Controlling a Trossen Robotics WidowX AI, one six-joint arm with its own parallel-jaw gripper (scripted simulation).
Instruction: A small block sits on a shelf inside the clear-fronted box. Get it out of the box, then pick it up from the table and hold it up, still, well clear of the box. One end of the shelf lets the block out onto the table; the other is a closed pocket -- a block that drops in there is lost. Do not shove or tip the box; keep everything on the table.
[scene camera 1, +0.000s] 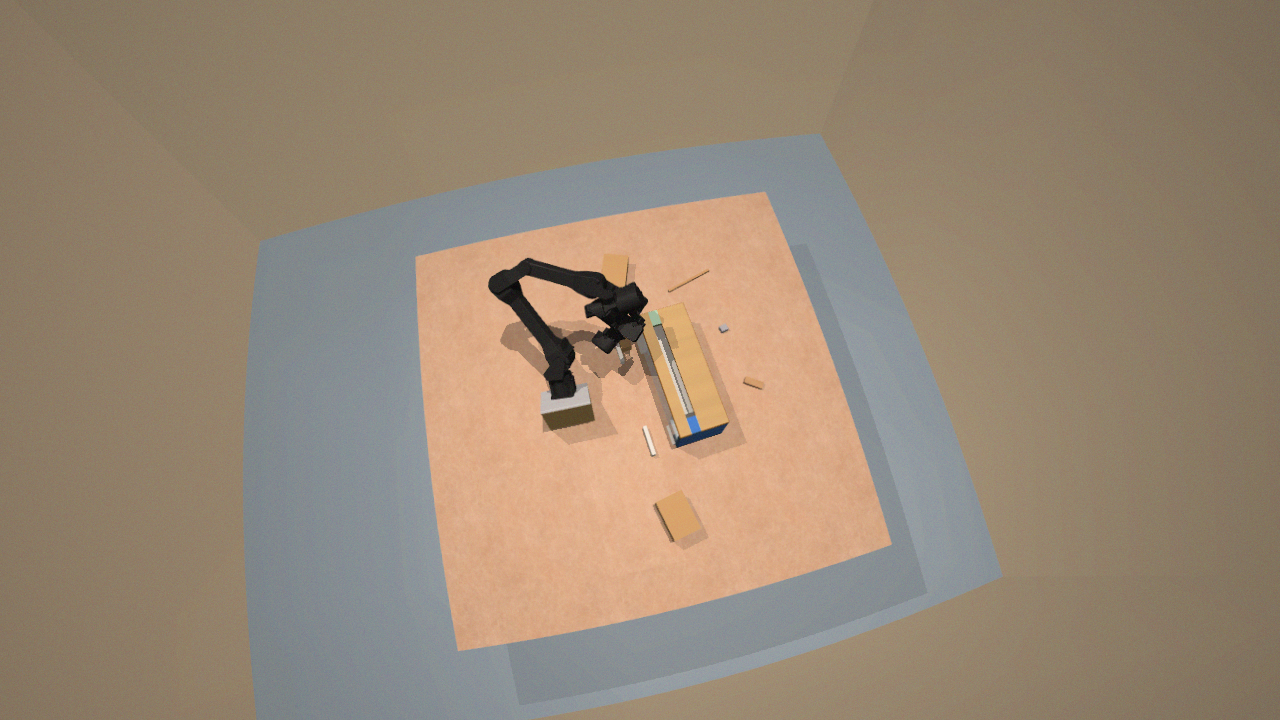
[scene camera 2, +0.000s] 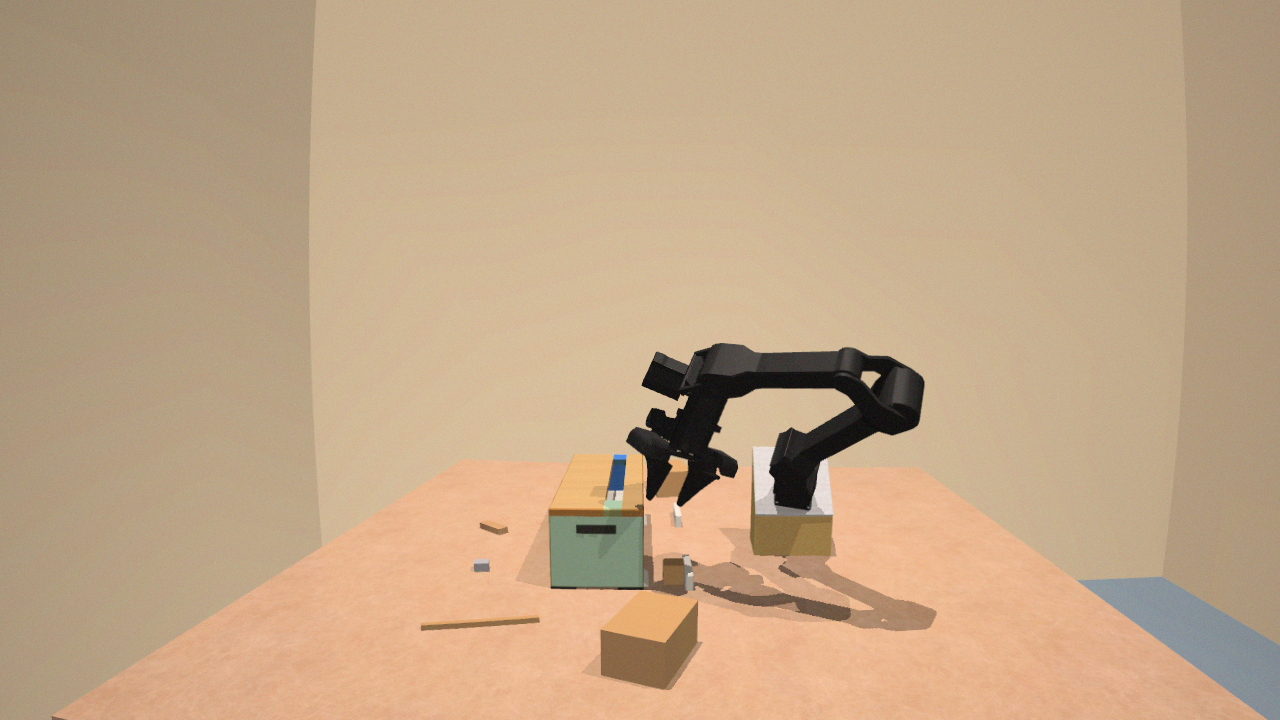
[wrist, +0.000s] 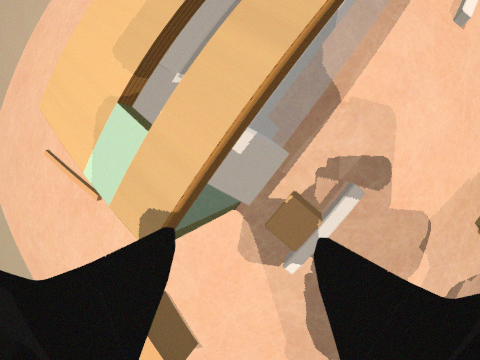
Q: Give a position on a long box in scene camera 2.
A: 596, 519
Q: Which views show my gripper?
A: Scene camera 1, scene camera 2 and the wrist view: all of them.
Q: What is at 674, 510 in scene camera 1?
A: A tan box.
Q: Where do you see a tan box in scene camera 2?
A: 647, 641
